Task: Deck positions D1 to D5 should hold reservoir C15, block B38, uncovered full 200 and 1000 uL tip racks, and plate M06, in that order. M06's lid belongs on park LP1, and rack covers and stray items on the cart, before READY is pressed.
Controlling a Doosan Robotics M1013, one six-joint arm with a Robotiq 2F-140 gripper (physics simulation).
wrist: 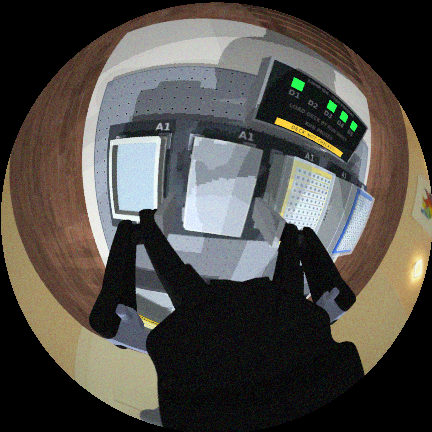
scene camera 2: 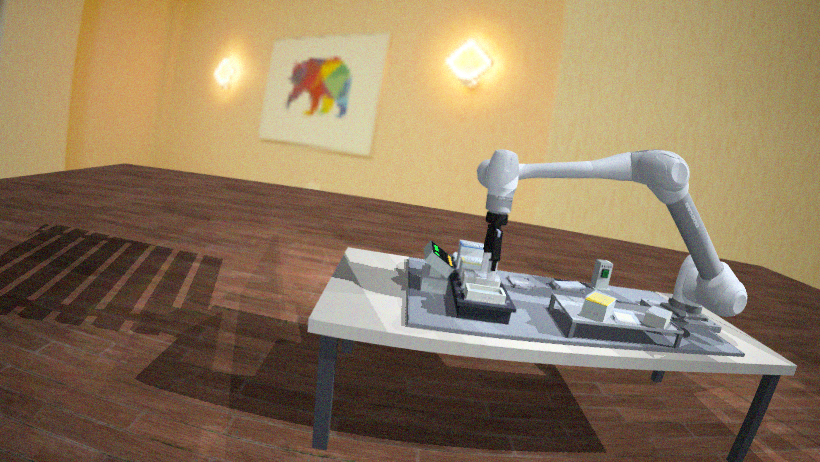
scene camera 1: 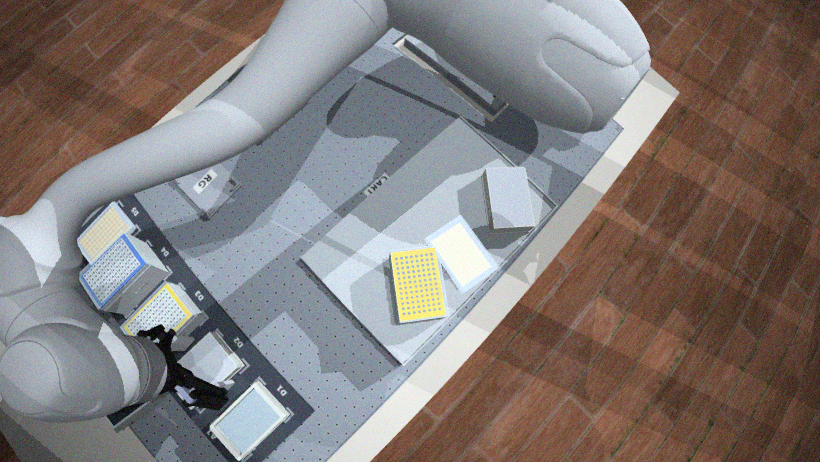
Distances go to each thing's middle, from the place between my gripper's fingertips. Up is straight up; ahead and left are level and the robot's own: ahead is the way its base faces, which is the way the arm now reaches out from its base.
Labels:
Now: hand 25 cm past the RG pad (scene camera 1: 224, 185), 32 cm to the left of it and 10 cm above it. The rest, counted from my hand: cart mat (scene camera 1: 442, 181) (48 cm behind, 15 cm to the left, 4 cm below).

